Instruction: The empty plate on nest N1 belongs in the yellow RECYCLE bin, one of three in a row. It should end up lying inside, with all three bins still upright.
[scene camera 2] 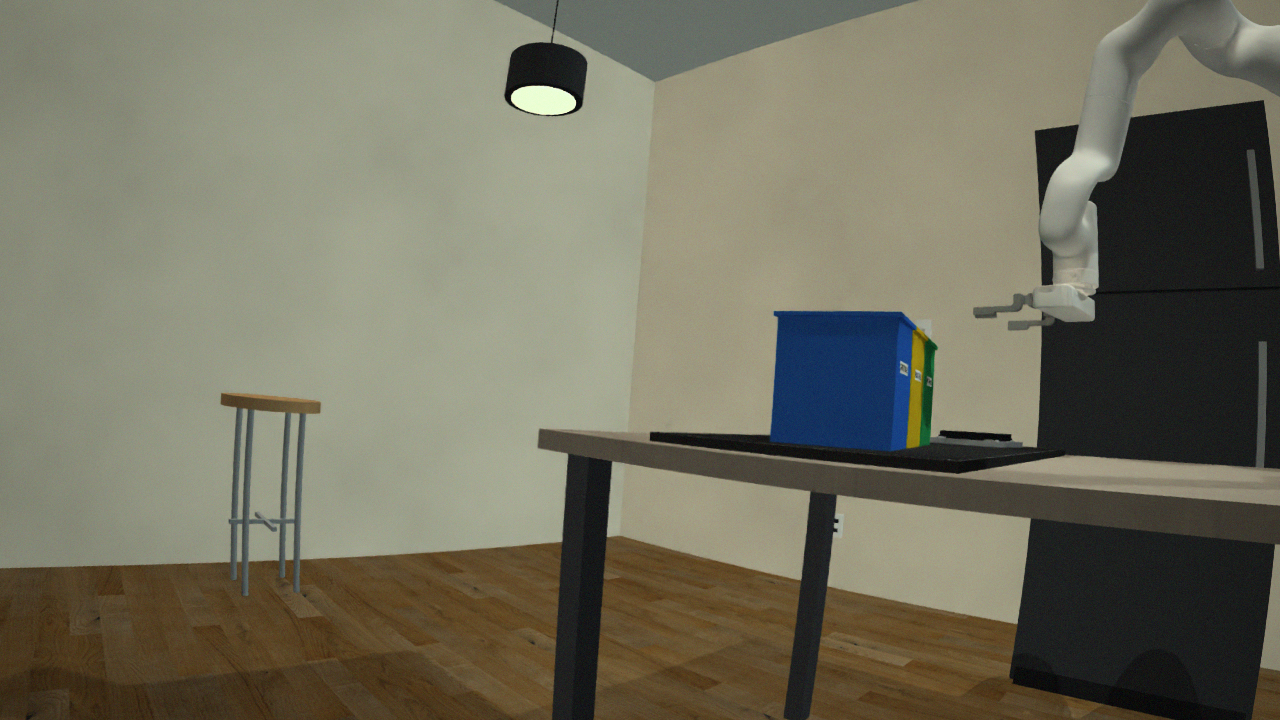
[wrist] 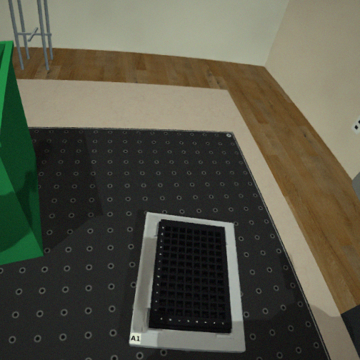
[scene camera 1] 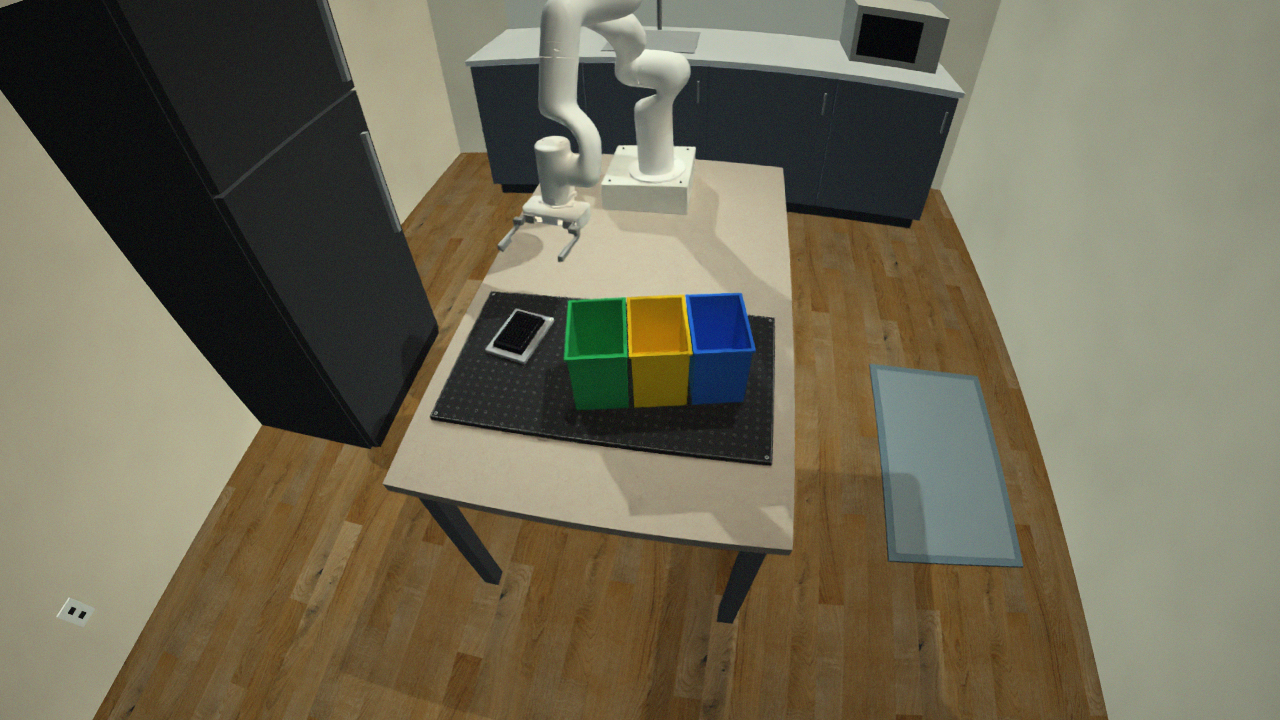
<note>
The pictures show: my gripper, a yellow bin and a black well plate.
</note>
